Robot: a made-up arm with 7 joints.
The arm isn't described. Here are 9 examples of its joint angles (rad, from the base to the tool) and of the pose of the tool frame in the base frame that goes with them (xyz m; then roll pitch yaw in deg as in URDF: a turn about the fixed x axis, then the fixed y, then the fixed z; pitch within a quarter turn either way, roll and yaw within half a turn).
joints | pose
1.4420 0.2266 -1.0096 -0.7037 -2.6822 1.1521 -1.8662 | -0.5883 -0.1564 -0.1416 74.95 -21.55 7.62
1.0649 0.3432 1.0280 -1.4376 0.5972 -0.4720 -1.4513 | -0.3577 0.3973 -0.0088 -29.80 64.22 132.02
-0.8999 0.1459 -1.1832 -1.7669 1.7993 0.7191 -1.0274 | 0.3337 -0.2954 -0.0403 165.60 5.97 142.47
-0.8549 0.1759 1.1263 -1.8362 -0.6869 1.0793 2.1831 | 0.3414 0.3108 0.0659 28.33 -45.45 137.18
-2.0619 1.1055 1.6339 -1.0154 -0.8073 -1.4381 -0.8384 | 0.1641 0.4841 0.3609 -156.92 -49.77 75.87
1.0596 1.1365 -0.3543 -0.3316 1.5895 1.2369 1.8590 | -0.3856 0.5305 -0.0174 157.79 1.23 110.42
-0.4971 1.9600 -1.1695 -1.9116 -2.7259 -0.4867 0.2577 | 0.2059 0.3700 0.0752 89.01 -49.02 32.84
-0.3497 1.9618 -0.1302 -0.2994 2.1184 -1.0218 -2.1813 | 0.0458 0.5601 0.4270 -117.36 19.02 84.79
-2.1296 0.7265 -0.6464 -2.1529 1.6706 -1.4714 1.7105 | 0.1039 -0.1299 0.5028 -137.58 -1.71 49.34
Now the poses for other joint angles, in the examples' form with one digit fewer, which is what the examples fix.
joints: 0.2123 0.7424 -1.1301 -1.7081 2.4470 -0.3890 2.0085
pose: 0.040 0.082 -0.324 60.8 30.9 94.4
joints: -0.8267 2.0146 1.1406 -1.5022 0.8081 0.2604 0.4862
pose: -0.198 0.319 0.571 -75.7 6.6 -75.0
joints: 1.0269 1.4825 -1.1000 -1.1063 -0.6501 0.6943 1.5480
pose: -0.297 0.503 -0.069 36.7 33.5 -145.3
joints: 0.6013 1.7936 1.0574 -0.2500 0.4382 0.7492 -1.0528
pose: -0.019 0.646 0.407 53.1 73.6 -109.7
